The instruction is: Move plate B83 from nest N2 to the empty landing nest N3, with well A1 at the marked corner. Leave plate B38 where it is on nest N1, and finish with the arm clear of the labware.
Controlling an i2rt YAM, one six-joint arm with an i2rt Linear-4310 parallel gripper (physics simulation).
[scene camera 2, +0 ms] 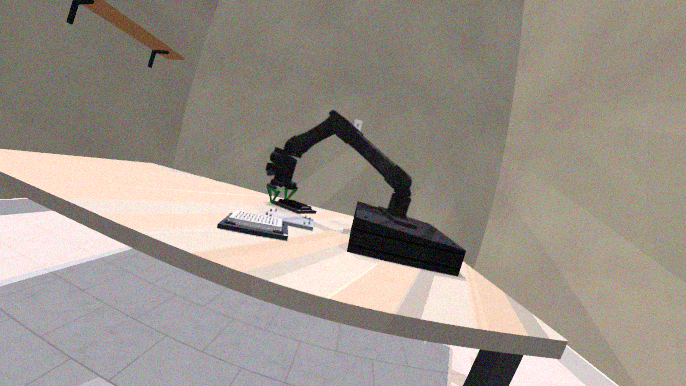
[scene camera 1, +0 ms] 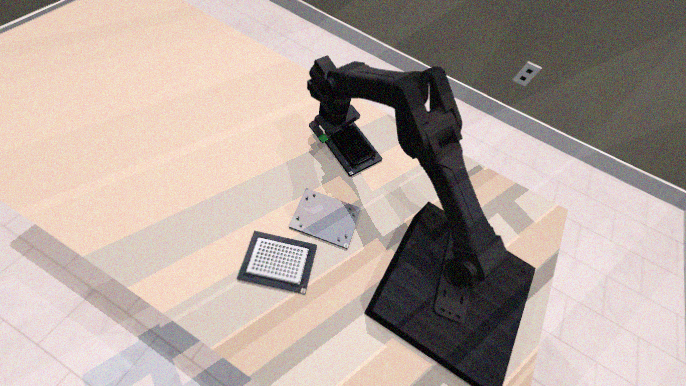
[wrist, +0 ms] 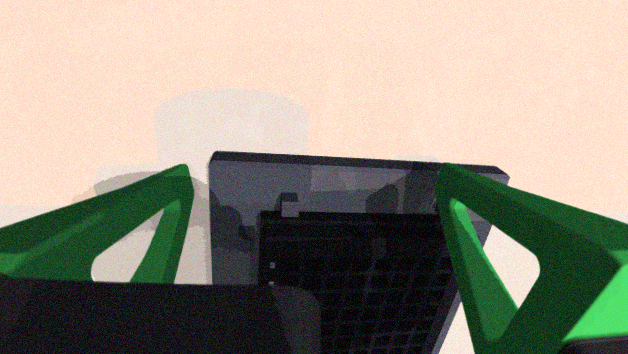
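Note:
A black well plate (scene camera 1: 354, 144) (scene camera 2: 297, 205) (wrist: 360, 260) sits on a dark nest (scene camera 1: 374, 160) (wrist: 235, 185) at the far end of the row. My gripper (scene camera 2: 280, 201) (wrist: 314, 177) is open and empty, low over that nest's far end. In the wrist view its left finger stands outside the nest's left edge, and its right finger overlaps the plate's right edge. A white well plate (scene camera 1: 278, 260) (scene camera 2: 256, 219) sits on another dark nest (scene camera 1: 310, 260) (scene camera 2: 252, 231). Between them lies an empty grey nest (scene camera 1: 325, 215) (scene camera 2: 300, 221) with small pegs and a marked corner. Plate and nest names are unreadable.
The arm's black base block (scene camera 1: 410, 295) (scene camera 2: 405, 245) stands beside the nests on the wooden table (scene camera 1: 125, 100) (scene camera 2: 370, 295). The arm arches from it to the black plate. A wall shelf (scene camera 2: 130, 27) hangs at the upper left in scene camera 2.

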